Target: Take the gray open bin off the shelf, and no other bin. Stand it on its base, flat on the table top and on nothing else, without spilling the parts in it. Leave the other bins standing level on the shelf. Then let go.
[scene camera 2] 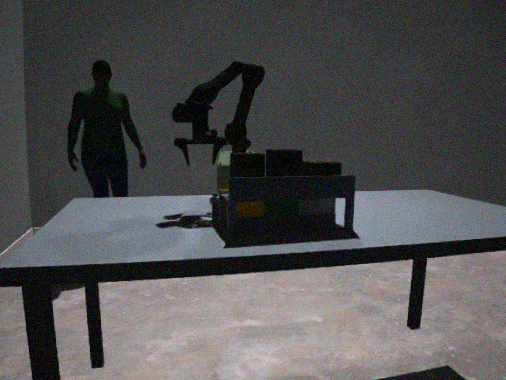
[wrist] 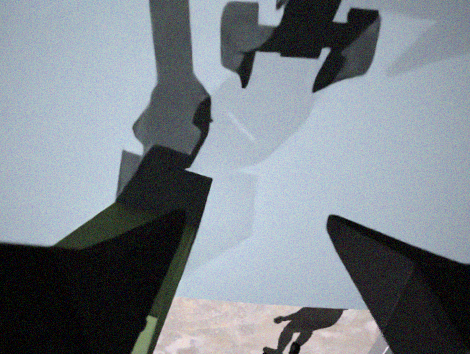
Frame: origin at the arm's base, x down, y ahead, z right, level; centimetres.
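Seen in the pictures: gripper, fingertip midpoint: (scene camera 2: 201, 165) (wrist: 256, 218).
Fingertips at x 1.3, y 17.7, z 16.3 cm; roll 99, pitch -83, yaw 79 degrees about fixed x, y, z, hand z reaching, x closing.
Note:
A point is followed by its place in that frame.
My gripper (scene camera 2: 201, 164) @(x 1.3, y 17.7, z 16.3 cm) (wrist: 256, 218) @(x 1.3, y 17.7, z 16.3 cm) is open and empty, with its fingers pointing down. It hangs above the table top, left of the shelf in the scene view. The dark shelf (scene camera 2: 292, 184) @(x 3.3, y 59.0, z -7.7 cm) stands on the table. On its lower level a dim gray shape (scene camera 2: 317, 206) @(x 11.6, y 48.4, z -18.7 cm), which looks like the gray bin, stands to the right of a green bin (scene camera 2: 281, 207) @(x 11.4, y 49.9, z -6.8 cm) and a yellow bin (scene camera 2: 250, 209) @(x 11.6, y 51.3, z 2.8 cm). Three bins, a left one (scene camera 2: 247, 165) @(x -1.8, y 56.5, z 4.6 cm), a middle one (scene camera 2: 283, 162) @(x -2.5, y 54.5, z -6.1 cm) and a right one (scene camera 2: 321, 168) @(x -0.8, y 54.1, z -17.6 cm), stand on top; their colors are too dark to tell. The parts in the gray bin are hidden. The shelf does not show in the wrist view.
A pale green block (scene camera 2: 223, 172) @(x 5.3, y 5.0, z 6.9 cm) (wrist: 172, 270) @(x 7.8, y 4.6, z 8.9 cm) stands near the arm's base, close beside the gripper's left finger in the wrist view. The table top (scene camera 2: 125, 240) @(x 17.3, y 62.2, z 37.3 cm) (wrist: 400, 165) @(x 17.3, y 20.3, z 38.6 cm) carries the arm's shadow. A person (scene camera 2: 102, 130) stands behind the table.

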